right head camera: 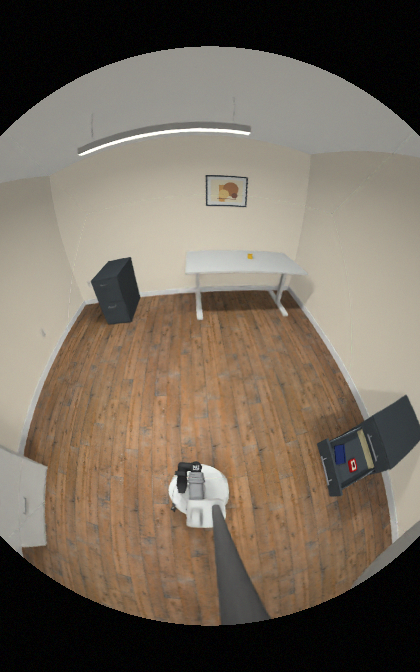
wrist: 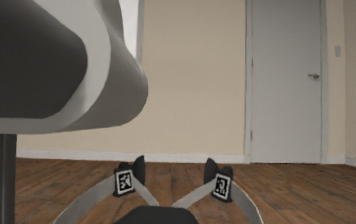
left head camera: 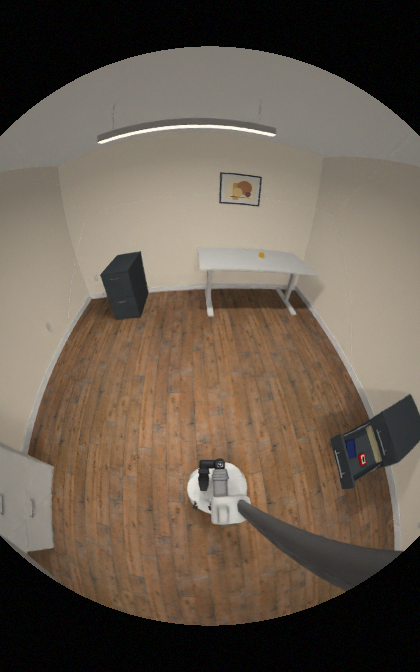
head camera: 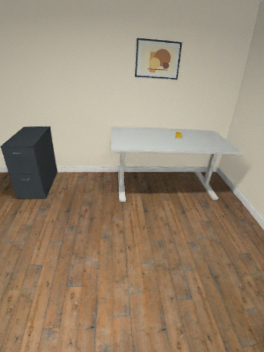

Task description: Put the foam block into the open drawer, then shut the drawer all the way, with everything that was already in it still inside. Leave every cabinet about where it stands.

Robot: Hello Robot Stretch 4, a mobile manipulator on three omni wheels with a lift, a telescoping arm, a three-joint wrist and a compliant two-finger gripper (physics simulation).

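Frame: origin at the robot's base, x ahead, y left, z up, level; metres.
Seen in the pictures: hand, tool point: (wrist: 175,174).
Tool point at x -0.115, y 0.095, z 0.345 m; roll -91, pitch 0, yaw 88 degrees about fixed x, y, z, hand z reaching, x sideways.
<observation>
A point is followed by its place in that frame.
A small yellow-orange block (head camera: 178,135) @(x 2.362, y -0.668, z 0.724 m) (left head camera: 261,255) (right head camera: 250,256), the foam block by its look, lies on the white table (head camera: 145,142) @(x 2.154, y -0.238, z 0.693 m) (left head camera: 225,262) (right head camera: 212,265) at the far wall. The open drawer (left head camera: 344,462) (right head camera: 331,469) is the lower one of a dark cabinet (left head camera: 402,430) (right head camera: 395,432) at the right wall. In it lie a blue thing (left head camera: 351,449) (right head camera: 340,454), a red thing (left head camera: 362,459) (right head camera: 353,465) with a white middle, and a cream strip (left head camera: 373,444) (right head camera: 366,450) at the back. My gripper (wrist: 175,171) @(x -0.115, y 0.095, z 0.345 m) is open and empty, over by the robot's base, far from block and drawer.
A second dark cabinet (head camera: 42,165) @(x 2.085, y 0.986, z 0.389 m) (left head camera: 132,285) (right head camera: 125,290) with shut drawers stands at the far wall, left of the table. A white cabinet (left head camera: 40,505) (right head camera: 35,505) stands at the near left. A grey door (wrist: 285,100) @(x -2.138, y 1.162, z 0.628 m) shows in the wrist view. Table legs stand under both table ends.
</observation>
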